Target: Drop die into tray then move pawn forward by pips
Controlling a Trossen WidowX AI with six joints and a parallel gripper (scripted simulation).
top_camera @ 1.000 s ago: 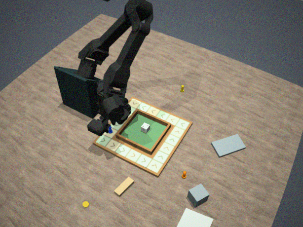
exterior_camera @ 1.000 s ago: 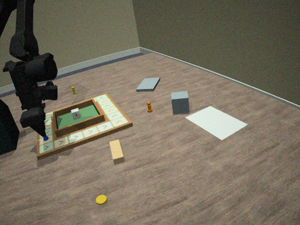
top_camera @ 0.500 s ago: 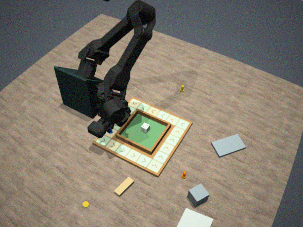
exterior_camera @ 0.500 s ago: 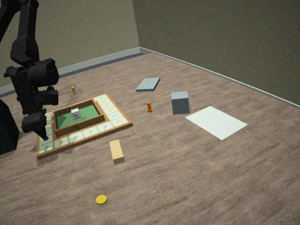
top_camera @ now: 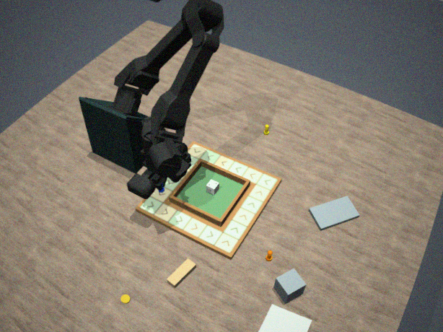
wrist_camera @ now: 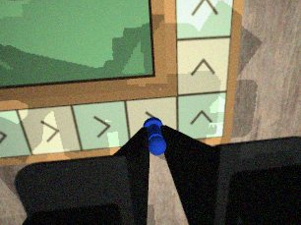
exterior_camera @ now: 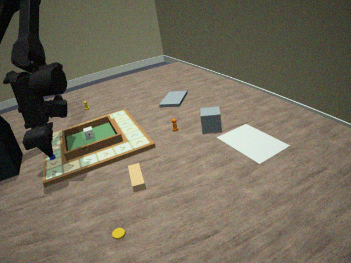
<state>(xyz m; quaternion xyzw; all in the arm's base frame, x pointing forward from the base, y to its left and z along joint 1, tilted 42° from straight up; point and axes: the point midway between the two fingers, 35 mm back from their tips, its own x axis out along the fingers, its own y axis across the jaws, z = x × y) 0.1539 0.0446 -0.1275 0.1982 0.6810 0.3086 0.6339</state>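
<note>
The dice tray lies 100 mm ahead of my gripper tip, 80 mm to the left of it and 30 mm below it. Also, from my gripper tip: die: 100 mm ahead, 90 mm to the left, 10 mm below; blue pawn: 10 mm above; wood block: 190 mm ahead, 150 mm to the right, 30 mm below.
</note>
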